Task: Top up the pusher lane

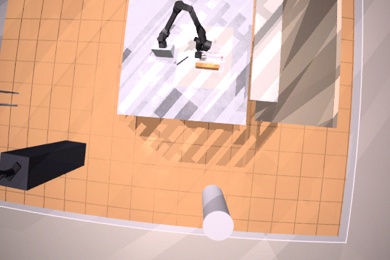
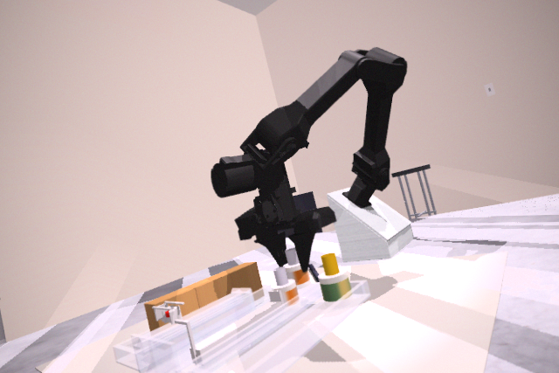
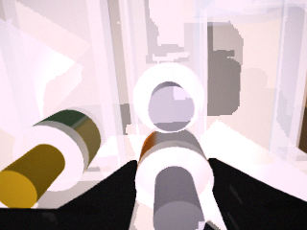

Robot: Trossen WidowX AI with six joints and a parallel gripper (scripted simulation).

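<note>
Now: the clear sprung lane 15 cm ahead of my gripper tip, 3 cm below it and 2 cm to the right of it. The rest, counted from my gripper tip: thin dark rod 15 cm behind, 8 cm to the right, 5 cm below; red mark 23 cm ahead, 3 cm to the right, 2 cm above.
</note>
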